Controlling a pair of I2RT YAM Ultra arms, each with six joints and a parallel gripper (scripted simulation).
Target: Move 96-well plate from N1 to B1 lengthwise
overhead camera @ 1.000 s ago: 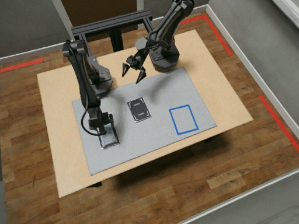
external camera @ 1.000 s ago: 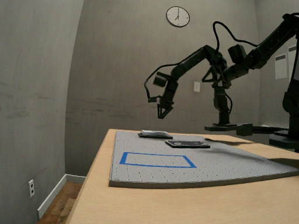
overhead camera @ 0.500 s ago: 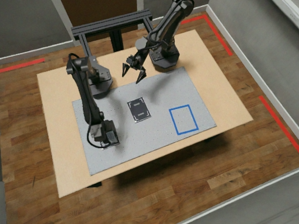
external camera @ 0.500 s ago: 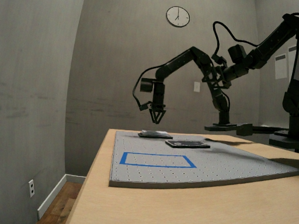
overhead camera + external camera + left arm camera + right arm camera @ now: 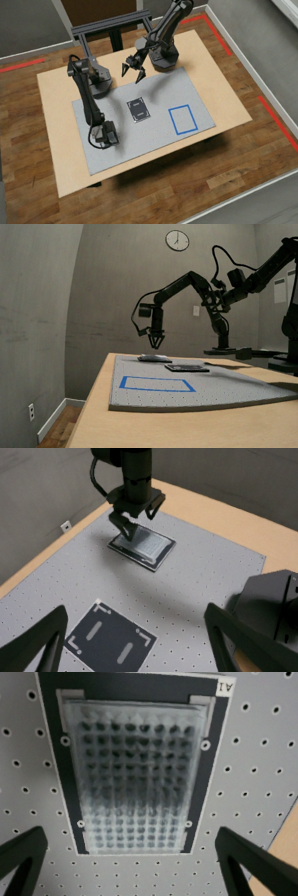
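My right hand is 5 cm above the 96-well plate. Round my right hand: black nest (26 cm to the left, 8 cm behind, 7 cm below).
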